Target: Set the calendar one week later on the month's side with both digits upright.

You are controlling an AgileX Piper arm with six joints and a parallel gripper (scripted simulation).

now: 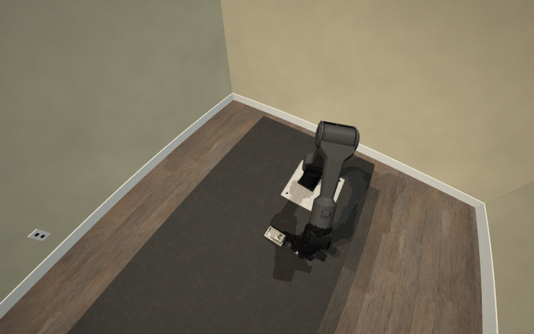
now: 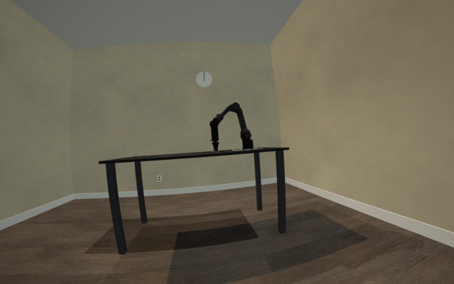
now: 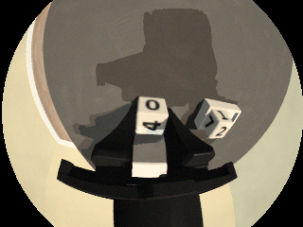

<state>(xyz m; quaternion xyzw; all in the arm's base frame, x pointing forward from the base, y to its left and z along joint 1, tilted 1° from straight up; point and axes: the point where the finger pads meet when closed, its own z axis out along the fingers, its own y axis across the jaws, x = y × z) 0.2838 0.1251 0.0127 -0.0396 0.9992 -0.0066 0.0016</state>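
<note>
Right now my hand is 11 cm to the left of the white tray, 1 cm short of it and 1 cm above it.
</note>
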